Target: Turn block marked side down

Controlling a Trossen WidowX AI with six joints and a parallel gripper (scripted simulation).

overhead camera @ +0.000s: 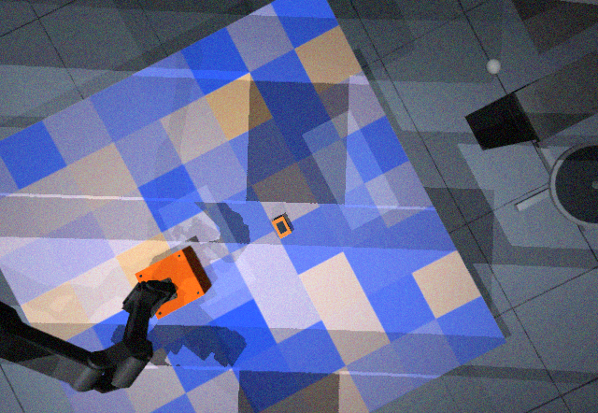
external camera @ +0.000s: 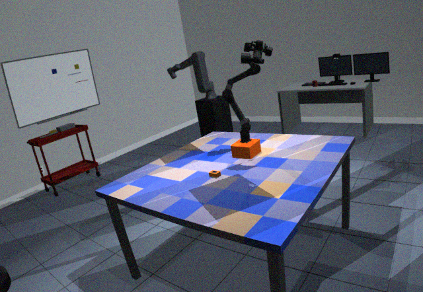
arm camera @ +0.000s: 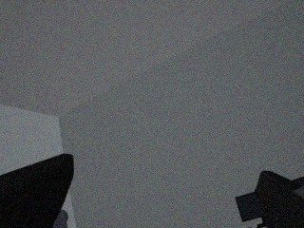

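Right now my gripper tip is 72 cm above the orange block, 59 cm short of it and 3 cm to the left of it.
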